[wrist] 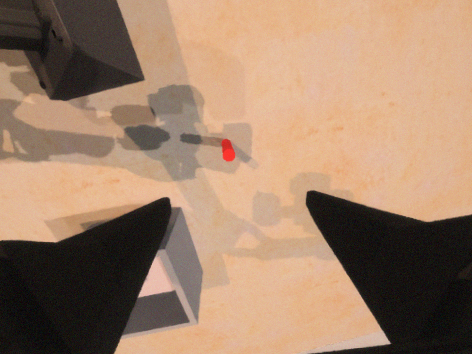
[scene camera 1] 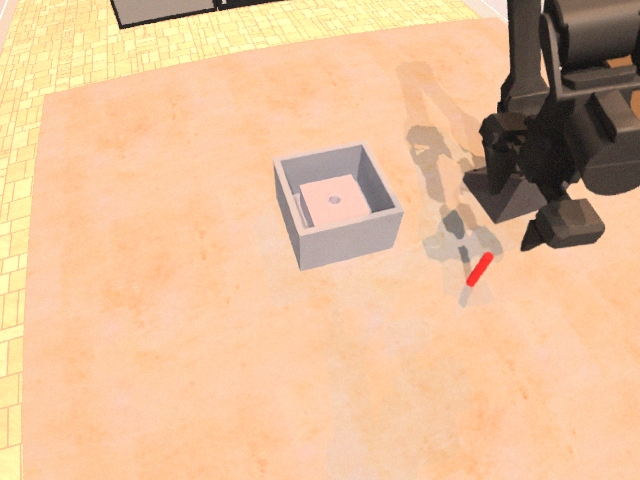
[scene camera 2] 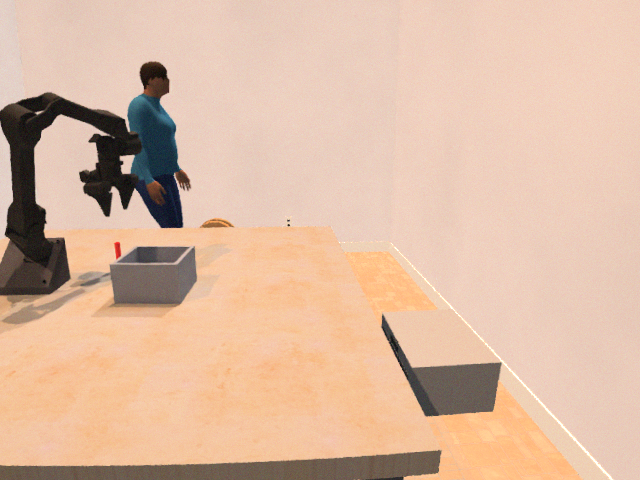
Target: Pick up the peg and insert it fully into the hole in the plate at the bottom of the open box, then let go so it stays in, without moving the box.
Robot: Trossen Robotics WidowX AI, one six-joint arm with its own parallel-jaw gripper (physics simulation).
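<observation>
The red peg stands upright on the table, apart from the box. The grey open box stands beyond it from the arm's base. The pale pink plate lies at its bottom, with the round hole near its middle; the hole is hidden in the wrist view. My gripper is open and empty, pointing down high above the table. In the wrist view the peg shows above and slightly left of the midpoint between the fingertips.
The arm's dark base stands on the table near the peg. The left finger covers part of the box in the wrist view. A person stands behind the table. A grey block is beyond its right edge.
</observation>
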